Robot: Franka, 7 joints.
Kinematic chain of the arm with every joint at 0, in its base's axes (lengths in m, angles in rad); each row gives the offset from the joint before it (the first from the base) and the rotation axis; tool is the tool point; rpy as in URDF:
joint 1: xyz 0 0 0.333 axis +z
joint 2: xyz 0 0 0 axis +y
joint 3: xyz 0 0 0.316 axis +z
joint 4: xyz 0.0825 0 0 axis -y
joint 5: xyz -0.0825 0 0.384 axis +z
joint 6: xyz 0 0 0 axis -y
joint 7: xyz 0.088 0 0 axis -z
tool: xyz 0 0 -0.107 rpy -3.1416 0 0
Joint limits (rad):
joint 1: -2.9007..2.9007
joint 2: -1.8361..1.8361
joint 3: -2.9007..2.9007
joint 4: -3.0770..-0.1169
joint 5: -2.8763..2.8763
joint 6: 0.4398..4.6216
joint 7: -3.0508..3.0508
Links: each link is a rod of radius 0.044 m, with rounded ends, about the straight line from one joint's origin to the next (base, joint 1, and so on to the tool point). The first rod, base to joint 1, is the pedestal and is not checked.
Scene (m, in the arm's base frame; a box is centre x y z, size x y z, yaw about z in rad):
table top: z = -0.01
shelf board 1: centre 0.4 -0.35 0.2 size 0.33 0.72 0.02 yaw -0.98
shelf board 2: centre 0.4 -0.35 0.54 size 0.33 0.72 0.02 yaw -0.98
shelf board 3: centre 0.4 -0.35 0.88 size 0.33 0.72 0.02 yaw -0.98
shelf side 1: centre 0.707 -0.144 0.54 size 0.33 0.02 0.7 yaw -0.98
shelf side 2: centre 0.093 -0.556 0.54 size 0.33 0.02 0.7 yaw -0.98
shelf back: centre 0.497 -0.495 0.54 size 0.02 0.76 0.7 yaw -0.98
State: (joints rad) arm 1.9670 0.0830 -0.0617 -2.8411 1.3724 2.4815 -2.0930
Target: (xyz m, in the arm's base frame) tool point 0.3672 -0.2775 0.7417
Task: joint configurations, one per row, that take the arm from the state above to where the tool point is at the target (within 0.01 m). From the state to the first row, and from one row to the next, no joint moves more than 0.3 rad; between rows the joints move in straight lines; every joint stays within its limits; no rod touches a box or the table.
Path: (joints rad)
1: 1.6701 -0.1799 -0.2500 -2.6348 1.3628 2.5502 -2.0930
2: 1.3732 -0.4427 -0.4382 -2.4284 1.3533 2.6189 -2.0930
3: 1.0763 -0.7056 -0.6265 -2.2221 1.3437 2.6876 -2.0930
4: 0.7794 -0.9685 -0.8148 -2.0157 1.3341 2.7563 -2.0930

